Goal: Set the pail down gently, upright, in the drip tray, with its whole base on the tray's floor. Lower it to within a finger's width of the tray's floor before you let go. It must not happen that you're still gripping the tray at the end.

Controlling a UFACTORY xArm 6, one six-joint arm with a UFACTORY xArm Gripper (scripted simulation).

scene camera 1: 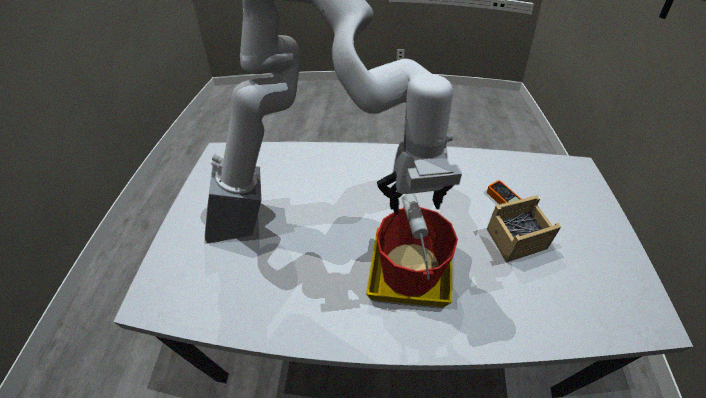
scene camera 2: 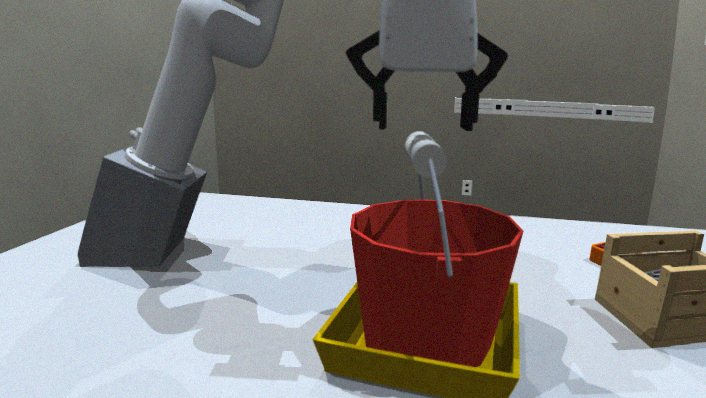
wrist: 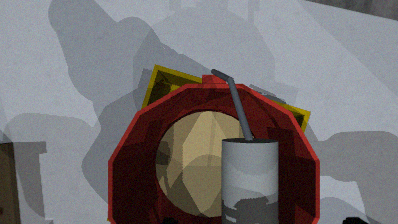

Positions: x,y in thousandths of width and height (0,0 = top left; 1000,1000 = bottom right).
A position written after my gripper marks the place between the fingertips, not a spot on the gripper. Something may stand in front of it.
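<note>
A red pail (scene camera 2: 590,755) is there for me to see, and scene camera 1 shows the pail too (scene camera 1: 621,599). I also see a yellow drip tray (scene camera 1: 535,727). As for my gripper (scene camera 2: 601,325), it appears in scene camera 1 as well (scene camera 1: 589,521).
</note>
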